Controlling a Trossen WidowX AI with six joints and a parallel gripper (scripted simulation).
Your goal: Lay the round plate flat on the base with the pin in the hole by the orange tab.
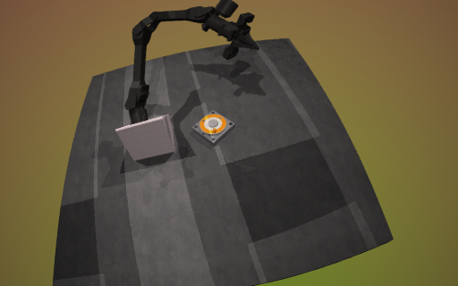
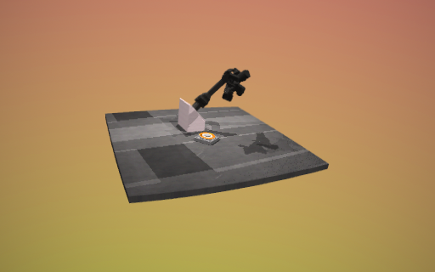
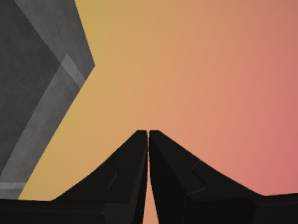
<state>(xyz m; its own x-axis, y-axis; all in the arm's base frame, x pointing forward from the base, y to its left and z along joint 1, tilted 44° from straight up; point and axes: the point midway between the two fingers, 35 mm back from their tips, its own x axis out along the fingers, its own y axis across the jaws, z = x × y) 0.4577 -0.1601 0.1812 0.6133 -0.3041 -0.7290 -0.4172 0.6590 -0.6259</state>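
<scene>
The square grey base lies 19 cm behind my gripper tip, 1 cm to the left of it and 34 cm below it.
</scene>
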